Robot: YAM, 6 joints.
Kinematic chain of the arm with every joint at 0, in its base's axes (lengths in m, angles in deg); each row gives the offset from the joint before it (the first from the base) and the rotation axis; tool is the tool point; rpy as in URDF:
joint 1: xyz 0 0 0.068 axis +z
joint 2: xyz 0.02 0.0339 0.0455 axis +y
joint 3: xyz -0.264 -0.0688 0 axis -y
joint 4: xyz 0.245 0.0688 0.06 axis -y
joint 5: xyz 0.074 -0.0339 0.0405 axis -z
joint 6: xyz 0.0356 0 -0.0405 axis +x
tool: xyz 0 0 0 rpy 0 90 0
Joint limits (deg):
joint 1: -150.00..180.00
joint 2: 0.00..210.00
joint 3: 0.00..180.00
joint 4: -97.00..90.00
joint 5: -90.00..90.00
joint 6: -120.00..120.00
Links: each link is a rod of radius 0.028 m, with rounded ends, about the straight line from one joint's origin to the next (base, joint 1, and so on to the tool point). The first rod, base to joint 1, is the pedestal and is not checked.
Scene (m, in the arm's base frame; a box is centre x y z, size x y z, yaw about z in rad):
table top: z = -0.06
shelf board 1: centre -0.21 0.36 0 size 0.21 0.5 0.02 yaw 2.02
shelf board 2: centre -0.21 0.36 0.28 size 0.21 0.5 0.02 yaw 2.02
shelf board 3: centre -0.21 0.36 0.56 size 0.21 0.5 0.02 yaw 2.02
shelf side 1: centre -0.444 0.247 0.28 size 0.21 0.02 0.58 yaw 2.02
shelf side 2: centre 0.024 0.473 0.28 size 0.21 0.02 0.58 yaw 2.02
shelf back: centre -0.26 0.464 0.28 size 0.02 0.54 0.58 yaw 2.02
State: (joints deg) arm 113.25 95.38 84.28 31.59 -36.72 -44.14
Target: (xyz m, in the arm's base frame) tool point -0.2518 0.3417 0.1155
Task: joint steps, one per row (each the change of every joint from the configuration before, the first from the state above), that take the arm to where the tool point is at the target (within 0.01 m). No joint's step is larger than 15 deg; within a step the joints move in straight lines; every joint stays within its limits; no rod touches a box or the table.
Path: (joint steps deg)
1: -6.37 -11.83 -11.40 -12.43 5.67 -0.42
2: -6.36 -11.83 -11.40 -12.43 5.67 -0.43
3: -6.37 -11.83 -11.41 -12.43 5.67 -0.42
4: -6.36 -11.83 -11.40 -12.43 5.67 -0.43
5: -6.37 -11.82 -11.40 -12.44 5.66 -0.42
6: 12.14 11.31 -1.71 10.81 -9.48 0.53
7: 12.14 11.32 -1.70 10.81 -9.48 0.53
8: 12.14 11.32 -1.71 10.80 -9.48 0.53
9: 12.13 11.31 -1.71 10.81 -9.48 0.53
10: -2.16 12.89 14.28 4.18 3.09 0.00
11: -2.16 12.89 14.28 4.18 3.09 0.00
12: -2.16 12.89 14.28 4.18 3.08 0.00

